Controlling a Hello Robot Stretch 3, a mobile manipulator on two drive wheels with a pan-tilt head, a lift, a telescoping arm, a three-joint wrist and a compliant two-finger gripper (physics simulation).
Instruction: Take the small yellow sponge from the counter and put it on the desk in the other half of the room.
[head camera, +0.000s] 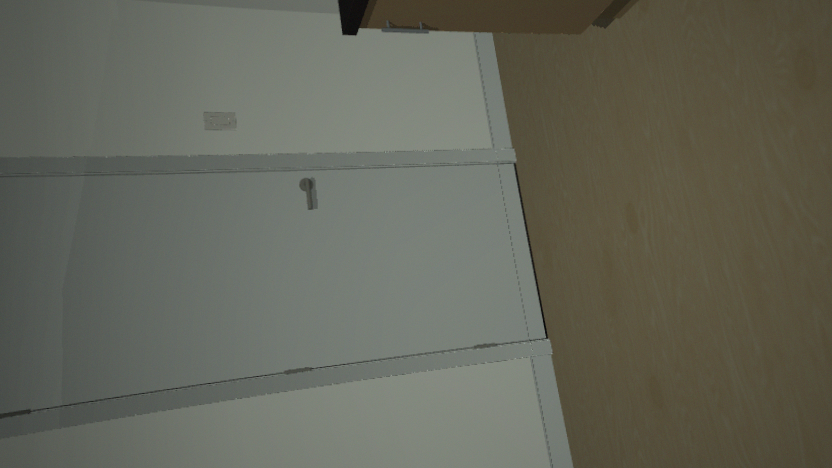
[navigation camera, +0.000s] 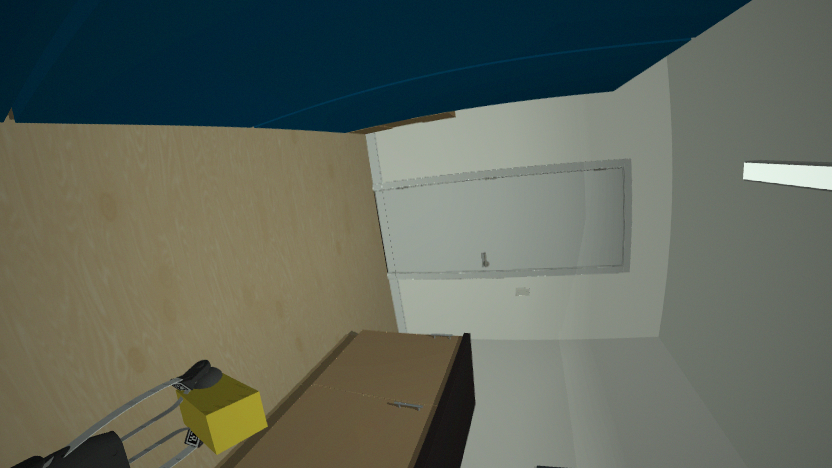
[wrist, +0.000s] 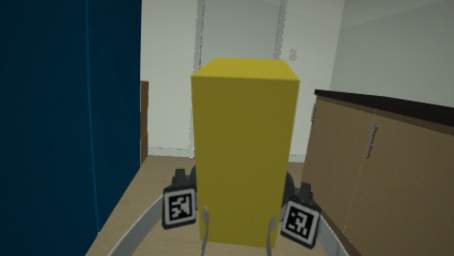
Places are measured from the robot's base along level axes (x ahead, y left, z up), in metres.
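Pixels of known places: gripper, fingertip midpoint: (navigation camera: 222, 390).
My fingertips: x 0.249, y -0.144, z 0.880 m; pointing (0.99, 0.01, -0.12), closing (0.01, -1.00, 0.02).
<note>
Behind a point stands the place of what it marks.
The yellow sponge (navigation camera: 235, 419) @[z 0.967, x 0.205, y -0.135 m] (wrist: 245, 125) @[z 0.941, x 0.181, y -0.142 m] is a box-shaped block. My gripper (navigation camera: 196, 405) (wrist: 241, 180) @[z 0.880, x 0.249, y -0.144 m] is shut on it, with one fingertip on each side, and the block sticks out beyond the fingertips. The sponge is held in the air, with floor showing below it in the wrist view. The counter (head camera: 477, 16) @[z 0.534, x 1.714, y -0.653 m] (navigation camera: 372, 407) @[z 0.565, x 1.135, y -0.775 m] (wrist: 335, 150) @[z 0.565, x 1.443, y -0.710 m] has brown cabinet doors and a dark top, and stands to the right of the sponge in the wrist view. Neither gripper nor sponge shows in the head view. I cannot make out a desk in these views.
A tall dark blue panel (navigation camera: 261, 64) @[z 0.645, x 0.563, y 0.518 m] (wrist: 60, 110) @[z 0.768, x 0.848, y 0.579 m] stands on the left in the wrist view. Part of a brown piece of furniture (navigation camera: 427, 118) @[z 0.630, x 2.133, y 0.854 m] (wrist: 144, 120) @[z 0.425, x 2.183, y 0.871 m] shows beyond it. A grey door (head camera: 349, 261) @[z 0.789, x 2.501, y 0.016 m] (navigation camera: 494, 227) @[z 1.017, x 2.503, y 0.005 m] (wrist: 240, 30) @[z 1.395, x 2.500, y 0.018 m] is in the far wall. Wooden floor (head camera: 698, 232) @[z 0.000, x 1.540, y 0.003 m] (navigation camera: 232, 232) @[z 0.000, x 0.941, y 0.089 m] lies between.
</note>
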